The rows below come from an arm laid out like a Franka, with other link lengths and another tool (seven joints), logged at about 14 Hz.
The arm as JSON. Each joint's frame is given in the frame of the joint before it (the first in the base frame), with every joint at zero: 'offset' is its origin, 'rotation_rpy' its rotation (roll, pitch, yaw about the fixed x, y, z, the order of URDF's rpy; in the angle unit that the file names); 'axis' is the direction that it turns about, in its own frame. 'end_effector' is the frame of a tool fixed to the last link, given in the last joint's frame.
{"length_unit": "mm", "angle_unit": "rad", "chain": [
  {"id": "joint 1", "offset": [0.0, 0.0, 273.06], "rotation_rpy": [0.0, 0.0, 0.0], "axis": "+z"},
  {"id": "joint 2", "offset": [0.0, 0.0, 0.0], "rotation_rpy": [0.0, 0.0, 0.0], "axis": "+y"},
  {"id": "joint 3", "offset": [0.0, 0.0, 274.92], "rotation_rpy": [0.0, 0.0, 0.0], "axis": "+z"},
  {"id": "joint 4", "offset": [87.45, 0.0, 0.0], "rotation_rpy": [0.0, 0.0, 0.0], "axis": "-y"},
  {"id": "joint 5", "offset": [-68.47, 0.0, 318.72], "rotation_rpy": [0.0, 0.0, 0.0], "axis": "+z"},
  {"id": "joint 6", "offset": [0.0, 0.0, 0.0], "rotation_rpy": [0.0, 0.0, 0.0], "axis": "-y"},
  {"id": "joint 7", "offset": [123.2, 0.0, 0.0], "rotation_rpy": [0.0, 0.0, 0.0], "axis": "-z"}
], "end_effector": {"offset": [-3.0, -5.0, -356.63], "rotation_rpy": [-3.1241, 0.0, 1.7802]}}
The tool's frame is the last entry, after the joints.
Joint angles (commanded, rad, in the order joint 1, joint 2, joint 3, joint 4, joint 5, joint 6, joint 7), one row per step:
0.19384, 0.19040, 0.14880, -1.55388, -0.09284, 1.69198, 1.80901
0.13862, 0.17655, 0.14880, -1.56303, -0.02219, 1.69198, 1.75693
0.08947, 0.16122, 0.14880, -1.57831, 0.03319, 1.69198, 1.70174
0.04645, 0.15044, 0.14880, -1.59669, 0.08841, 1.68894, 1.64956
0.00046, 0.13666, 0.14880, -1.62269, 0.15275, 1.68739, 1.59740
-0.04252, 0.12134, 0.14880, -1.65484, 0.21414, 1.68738, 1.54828
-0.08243, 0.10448, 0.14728, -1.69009, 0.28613, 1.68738, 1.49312
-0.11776, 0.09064, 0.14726, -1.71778, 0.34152, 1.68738, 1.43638
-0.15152, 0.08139, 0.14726, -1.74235, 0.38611, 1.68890, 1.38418
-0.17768, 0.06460, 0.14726, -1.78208, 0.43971, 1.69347, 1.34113
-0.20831, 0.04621, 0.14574, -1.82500, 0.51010, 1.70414, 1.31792
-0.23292, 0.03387, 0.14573, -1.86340, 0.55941, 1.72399, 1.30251
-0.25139, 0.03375, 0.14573, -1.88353, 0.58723, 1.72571, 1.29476
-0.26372, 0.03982, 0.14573, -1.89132, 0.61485, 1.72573, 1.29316
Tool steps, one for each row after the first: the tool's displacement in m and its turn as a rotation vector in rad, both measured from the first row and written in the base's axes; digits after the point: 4 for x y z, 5 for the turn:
-0.0006, -0.0080, 0.0034, 0.06751, 0.01902, -0.01483
-0.0018, -0.0177, 0.0061, 0.12081, 0.03217, -0.01760
-0.0059, -0.0240, 0.0056, 0.17346, 0.05094, -0.01764
-0.0112, -0.0287, 0.0051, 0.23587, 0.06872, -0.02282
-0.0173, -0.0324, 0.0040, 0.29615, 0.08380, -0.02881
-0.0236, -0.0315, 0.0045, 0.36814, 0.09496, -0.03041
-0.0272, -0.0326, 0.0061, 0.42561, 0.09577, -0.02163
-0.0291, -0.0362, 0.0062, 0.47305, 0.09288, -0.01502
-0.0347, -0.0333, 0.0059, 0.52716, 0.09342, -0.01517
-0.0363, -0.0292, 0.0087, 0.59524, 0.08622, -0.04788
-0.0349, -0.0291, 0.0081, 0.64076, 0.07481, -0.08068
-0.0367, -0.0303, 0.0051, 0.66940, 0.08038, -0.10477
-0.0357, -0.0288, 0.0043, 0.69810, 0.08458, -0.12689

